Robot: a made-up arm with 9 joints. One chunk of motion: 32 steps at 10 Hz.
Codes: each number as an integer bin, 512 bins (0 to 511) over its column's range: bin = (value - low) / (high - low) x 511, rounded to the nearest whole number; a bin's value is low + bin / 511 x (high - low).
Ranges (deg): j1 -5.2..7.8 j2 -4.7..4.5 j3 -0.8..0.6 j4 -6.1..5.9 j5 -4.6..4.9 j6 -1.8..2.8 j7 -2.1..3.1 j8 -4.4..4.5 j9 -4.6..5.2
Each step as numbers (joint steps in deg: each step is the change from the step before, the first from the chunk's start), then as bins.
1 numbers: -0.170 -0.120 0.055 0.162 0.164 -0.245 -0.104 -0.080 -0.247
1 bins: 198 254 312 267 256 173 196 248 227
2 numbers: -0.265 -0.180 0.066 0.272 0.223 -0.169 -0.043 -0.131 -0.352
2 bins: 194 251 316 271 259 181 202 245 222
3 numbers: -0.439 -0.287 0.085 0.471 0.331 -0.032 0.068 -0.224 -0.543
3 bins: 187 245 323 280 265 196 213 240 212
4 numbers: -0.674 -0.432 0.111 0.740 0.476 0.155 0.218 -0.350 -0.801
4 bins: 178 237 333 291 273 217 228 233 198
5 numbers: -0.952 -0.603 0.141 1.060 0.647 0.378 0.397 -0.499 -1.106
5 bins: 167 228 343 305 282 242 245 224 182
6 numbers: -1.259 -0.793 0.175 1.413 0.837 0.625 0.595 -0.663 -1.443
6 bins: 155 217 356 320 292 269 265 215 165
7 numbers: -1.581 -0.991 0.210 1.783 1.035 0.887 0.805 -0.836 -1.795
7 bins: 142 206 369 336 303 298 285 205 146
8 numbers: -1.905 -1.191 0.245 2.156 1.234 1.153 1.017 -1.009 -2.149
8 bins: 130 195 381 352 314 328 306 195 128
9 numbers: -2.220 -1.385 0.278 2.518 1.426 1.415 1.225 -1.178 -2.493
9 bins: 117 184 393 367 324 357 327 185 110
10 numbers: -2.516 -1.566 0.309 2.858 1.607 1.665 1.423 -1.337 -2.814
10 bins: 106 174 405 381 334 385 346 176 93
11 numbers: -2.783 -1.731 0.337 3.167 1.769 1.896 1.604 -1.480 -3.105
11 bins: 95 165 415 395 343 411 364 168 78
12 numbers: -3.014 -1.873 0.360 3.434 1.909 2.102 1.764 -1.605 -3.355
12 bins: 86 157 423 406 350 433 380 160 65
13 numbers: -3.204 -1.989 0.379 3.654 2.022 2.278 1.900 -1.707 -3.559
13 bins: 78 151 430 415 356 453 393 155 54
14 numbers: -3.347 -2.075 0.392 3.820 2.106 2.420 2.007 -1.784 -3.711
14 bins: 73 146 435 422 361 469 404 150 46
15 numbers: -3.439 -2.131 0.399 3.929 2.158 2.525 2.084 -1.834 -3.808
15 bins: 69 143 438 427 364 480 411 147 41
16 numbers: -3.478 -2.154 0.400 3.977 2.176 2.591 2.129 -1.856 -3.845
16 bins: 68 141 438 429 364 488 416 146 39
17 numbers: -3.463 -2.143 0.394 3.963 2.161 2.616 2.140 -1.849 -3.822
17 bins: 68 142 436 429 364 491 417 146 41
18 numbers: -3.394 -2.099 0.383 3.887 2.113 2.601 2.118 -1.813 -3.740
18 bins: 71 144 432 425 361 489 414 149 45
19 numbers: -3.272 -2.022 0.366 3.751 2.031 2.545 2.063 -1.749 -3.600
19 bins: 76 149 426 419 357 483 409 152 52
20 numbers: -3.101 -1.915 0.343 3.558 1.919 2.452 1.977 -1.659 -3.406
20 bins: 83 155 417 411 351 472 401 157 62
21 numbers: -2.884 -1.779 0.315 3.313 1.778 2.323 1.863 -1.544 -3.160
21 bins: 91 162 407 401 343 458 389 164 75
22 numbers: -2.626 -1.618 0.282 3.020 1.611 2.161 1.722 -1.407 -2.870
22 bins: 101 171 395 388 334 440 376 172 90
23 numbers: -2.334 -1.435 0.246 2.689 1.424 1.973 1.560 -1.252 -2.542
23 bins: 113 181 382 374 324 419 360 181 107
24 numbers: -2.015 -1.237 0.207 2.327 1.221 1.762 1.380 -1.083 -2.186
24 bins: 125 192 368 359 313 396 342 190 126
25 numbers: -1.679 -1.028 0.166 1.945 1.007 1.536 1.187 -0.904 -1.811
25 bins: 138 204 353 343 302 371 323 201 145
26 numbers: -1.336 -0.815 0.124 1.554 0.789 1.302 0.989 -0.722 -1.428
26 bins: 152 216 337 326 290 345 304 211 165
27 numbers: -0.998 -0.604 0.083 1.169 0.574 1.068 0.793 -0.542 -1.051
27 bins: 165 228 322 310 278 319 284 222 185
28 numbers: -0.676 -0.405 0.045 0.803 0.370 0.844 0.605 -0.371 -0.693
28 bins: 178 239 308 294 267 294 266 231 204
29 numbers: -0.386 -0.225 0.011 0.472 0.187 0.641 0.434 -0.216 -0.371
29 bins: 189 249 296 280 257 271 249 240 221
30 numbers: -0.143 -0.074 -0.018 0.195 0.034 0.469 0.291 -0.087 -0.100
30 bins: 199 257 285 268 249 252 235 248 235
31 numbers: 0.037 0.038 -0.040 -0.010 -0.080 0.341 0.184 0.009 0.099
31 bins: 206 263 277 259 243 238 224 253 245
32 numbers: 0.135 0.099 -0.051 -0.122 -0.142 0.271 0.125 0.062 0.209
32 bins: 210 267 273 255 240 230 219 256 251
